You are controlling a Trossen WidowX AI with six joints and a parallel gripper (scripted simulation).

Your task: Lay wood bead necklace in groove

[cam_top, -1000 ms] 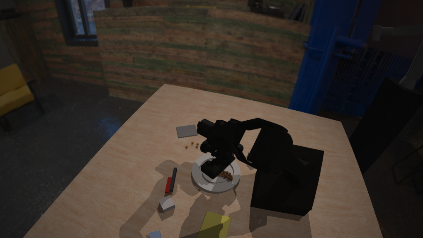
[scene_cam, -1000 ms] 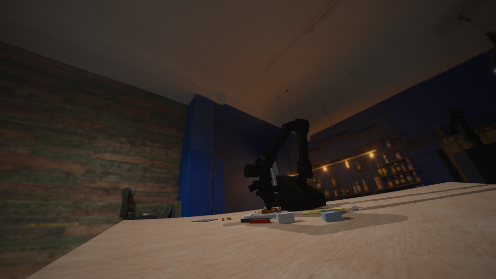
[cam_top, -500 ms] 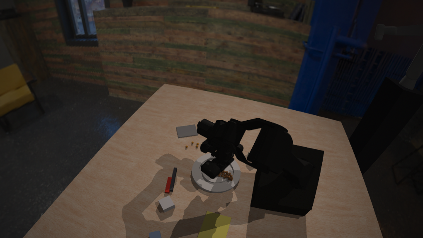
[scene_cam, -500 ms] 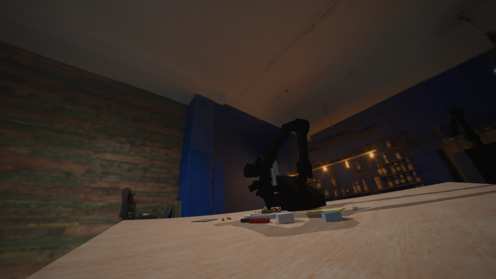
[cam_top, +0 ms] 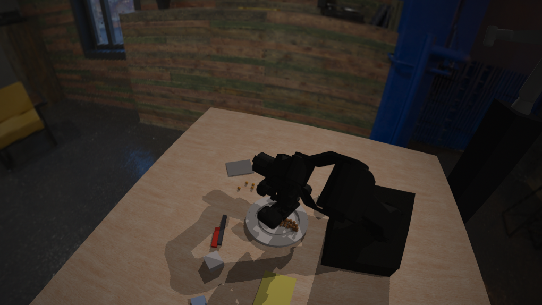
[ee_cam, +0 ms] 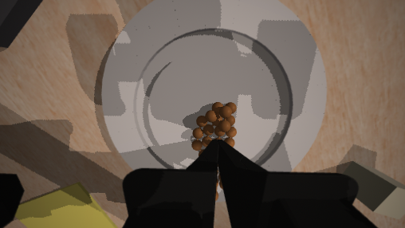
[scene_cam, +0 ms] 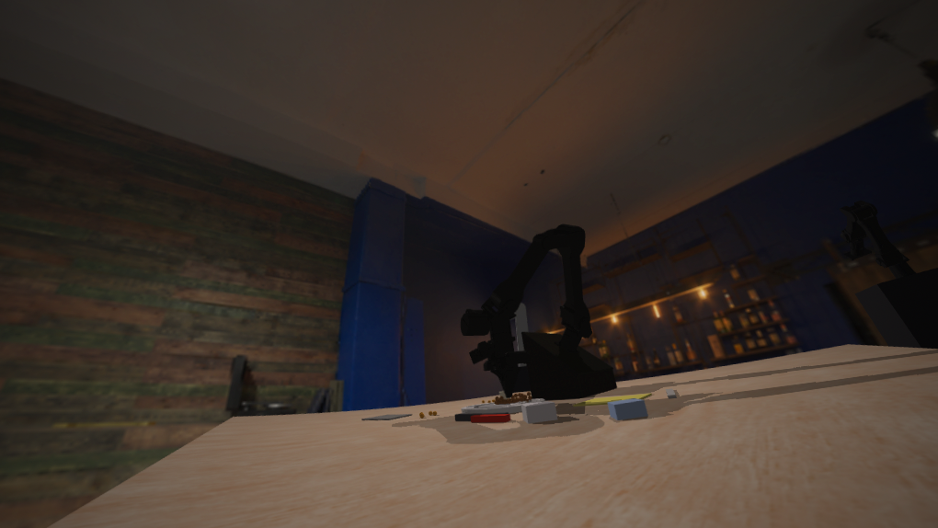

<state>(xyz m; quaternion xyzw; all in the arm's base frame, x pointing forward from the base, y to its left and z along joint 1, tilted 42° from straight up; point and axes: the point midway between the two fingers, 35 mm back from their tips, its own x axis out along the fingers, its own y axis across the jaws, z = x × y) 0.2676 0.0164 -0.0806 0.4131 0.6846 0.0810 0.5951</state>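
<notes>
Right now the round white bead board is 2 cm ahead of my gripper tip, 1 cm to the right of it and 1 cm below it. Also, from my gripper tip: dark bar: 18 cm ahead, 10 cm to the left, 2 cm below; yellow sheet: 3 cm behind, 24 cm to the left, 2 cm below; pale cube: 12 cm behind, 12 cm to the right, 1 cm below.
</notes>
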